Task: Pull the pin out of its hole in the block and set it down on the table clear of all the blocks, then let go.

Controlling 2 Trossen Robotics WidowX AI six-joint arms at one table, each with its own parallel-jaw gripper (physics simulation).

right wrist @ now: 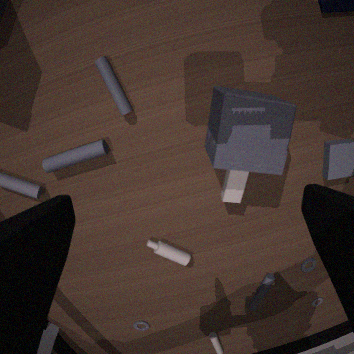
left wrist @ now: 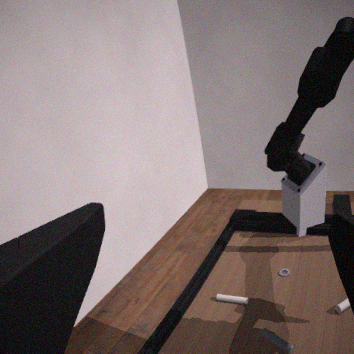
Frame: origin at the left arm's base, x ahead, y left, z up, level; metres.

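Seen in the pictures: left gripper, between the fingertips: [left wrist: 223,222]; right gripper, between the fingertips: [right wrist: 189,203]; right arm's base, origin of its link: [left wrist: 301,171].
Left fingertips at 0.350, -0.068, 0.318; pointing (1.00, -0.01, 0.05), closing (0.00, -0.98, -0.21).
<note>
A point is followed by its place in that frame, as x, y, z.
In the right wrist view, a blue-grey block [right wrist: 252,145] @[0.448, -0.358, 0.020] sits on the table right of centre. A pale, square-sided pin [right wrist: 235,187] @[0.484, -0.322, -0.009] sticks out of its near side; the hole and the rest of the pin are hidden inside the block. My right gripper [right wrist: 189,203] @[0.480, -0.417, 0.159] is open and empty above the table, its fingers wide apart at the left and right of the view. The pin's outer end lies between their lines of reach, apart from both fingers. My left gripper [left wrist: 223,222] @[0.350, -0.068, 0.318] is open and empty, facing a wall and the table's far part. The block does not show in the left wrist view.
A white stepped peg [right wrist: 171,252] @[0.591, -0.294, -0.026] lies near the block. Grey rods [right wrist: 114,86] @[0.509, -0.469, -0.028] [right wrist: 75,156] @[0.586, -0.446, -0.024] lie at the left. Another grey block [right wrist: 340,160] @[0.373, -0.255, -0.026] is at the right edge. Rings [right wrist: 141,325] @[0.723, -0.209, -0.036] [left wrist: 284,272] @[0.722, -0.205, -0.036] lie about. The other arm [left wrist: 317,75] @[0.627, -0.233, 0.349] stands beyond the black table frame [left wrist: 192,290] @[0.698, -0.013, -0.021].
</note>
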